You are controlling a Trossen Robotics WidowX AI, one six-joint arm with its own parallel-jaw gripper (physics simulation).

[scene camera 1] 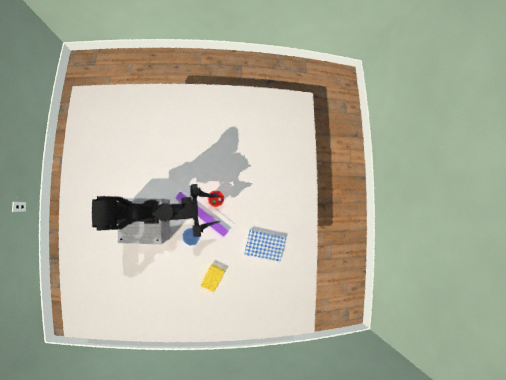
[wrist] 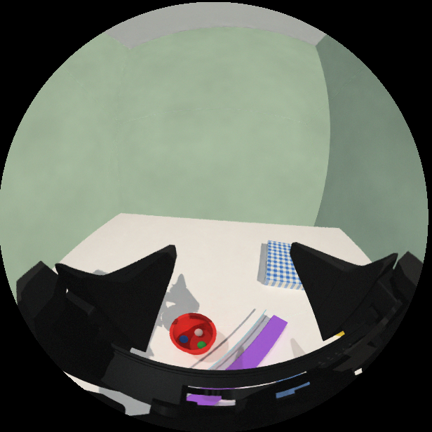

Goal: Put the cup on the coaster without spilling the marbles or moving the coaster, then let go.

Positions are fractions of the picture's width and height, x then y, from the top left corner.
Labels:
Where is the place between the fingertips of my gripper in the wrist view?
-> At 0.55, 0.58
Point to a red cup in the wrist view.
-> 0.43, 0.75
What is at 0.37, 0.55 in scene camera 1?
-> My gripper.

